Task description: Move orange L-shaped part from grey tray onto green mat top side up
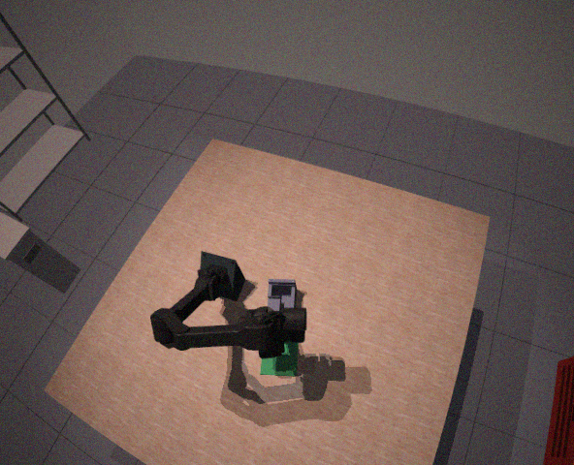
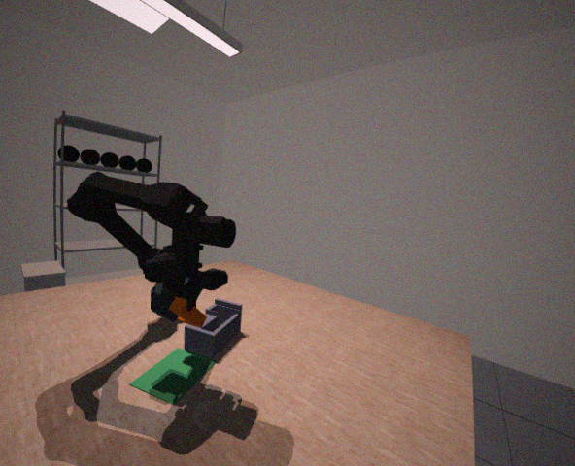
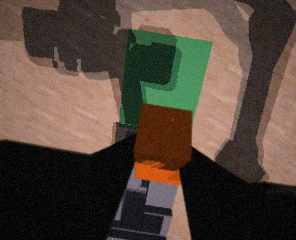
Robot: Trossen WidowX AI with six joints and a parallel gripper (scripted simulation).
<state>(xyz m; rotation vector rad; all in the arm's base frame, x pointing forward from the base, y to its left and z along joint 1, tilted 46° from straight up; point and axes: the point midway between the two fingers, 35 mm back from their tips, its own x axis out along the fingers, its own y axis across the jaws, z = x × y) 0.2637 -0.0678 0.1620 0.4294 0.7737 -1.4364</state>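
Right now my gripper tip is 20 mm to the left of the green mat and 170 mm above it. Round my gripper tip: orange L-shaped part 20 mm behind, 30 mm to the left, 30 mm below.
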